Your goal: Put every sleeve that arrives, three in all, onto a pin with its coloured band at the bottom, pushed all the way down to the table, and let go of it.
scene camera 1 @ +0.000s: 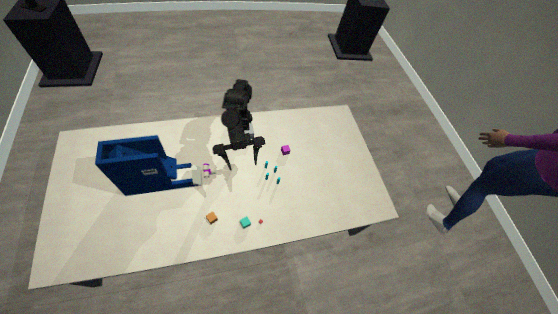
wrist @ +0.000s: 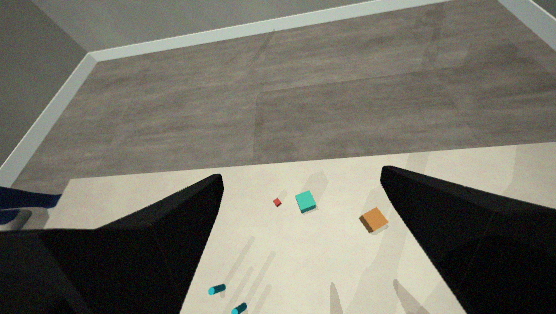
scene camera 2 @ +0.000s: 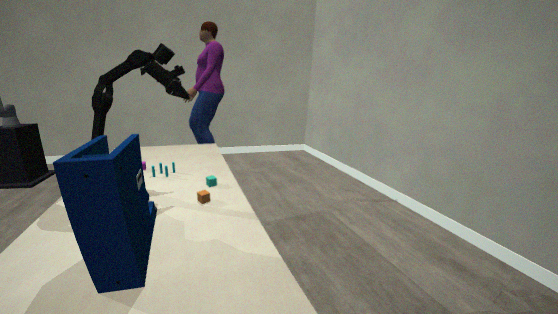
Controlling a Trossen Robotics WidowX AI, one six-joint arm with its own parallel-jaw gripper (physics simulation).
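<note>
A small white sleeve with magenta banding (scene camera 1: 206,170) is at the outlet of the blue dispenser (scene camera 1: 145,175) (scene camera 2: 105,220); its exact pose is too small to tell. Several thin teal pins stand upright on the table in a small group, among them a back pin (scene camera 1: 266,164) and a front pin (scene camera 1: 278,180); the group also shows in scene camera 2, with its right pin (scene camera 2: 173,167), and in part in the wrist view, with one pin (wrist: 216,289). No sleeve shows on them. My gripper (scene camera 1: 243,166) (scene camera 2: 188,96) (wrist: 300,177) is open and empty, high above the table.
A magenta cube (scene camera 1: 285,150) (scene camera 2: 144,165) lies behind the pins. An orange cube (scene camera 1: 211,217) (scene camera 2: 203,196) (wrist: 376,219), a teal cube (scene camera 1: 245,222) (scene camera 2: 211,181) (wrist: 305,201) and a tiny red cube (scene camera 1: 260,221) (wrist: 277,202) lie near the front edge. A person (scene camera 1: 500,175) (scene camera 2: 211,70) is beyond the table.
</note>
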